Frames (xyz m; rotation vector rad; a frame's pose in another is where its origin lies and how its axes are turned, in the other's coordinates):
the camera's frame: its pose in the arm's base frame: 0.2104 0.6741 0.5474 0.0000 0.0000 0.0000
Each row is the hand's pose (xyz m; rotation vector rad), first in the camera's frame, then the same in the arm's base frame.
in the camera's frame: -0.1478 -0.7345 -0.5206 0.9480 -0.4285 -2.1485
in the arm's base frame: 0.0626 -0.0604 0.0268 0.9480 -0.4285 -2.1485
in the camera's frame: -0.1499 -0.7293 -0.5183 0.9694 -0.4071 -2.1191
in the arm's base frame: 0.0605 -0.0552 0.0291 0.9694 -0.4071 -2.1191
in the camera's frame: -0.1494 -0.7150 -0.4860 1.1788 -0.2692 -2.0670
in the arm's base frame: 0.0610 -0.0409 0.0614 1.1788 -0.2692 -2.0670
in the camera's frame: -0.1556 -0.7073 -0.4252 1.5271 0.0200 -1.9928
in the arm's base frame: 0.0548 -0.0332 0.1222 1.5271 0.0200 -1.9928
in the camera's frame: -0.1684 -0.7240 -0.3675 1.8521 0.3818 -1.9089
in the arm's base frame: 0.0420 -0.0499 0.1799 1.8521 0.3818 -1.9089
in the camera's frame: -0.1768 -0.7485 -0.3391 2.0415 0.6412 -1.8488
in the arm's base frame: 0.0336 -0.0744 0.2083 2.0415 0.6412 -1.8488
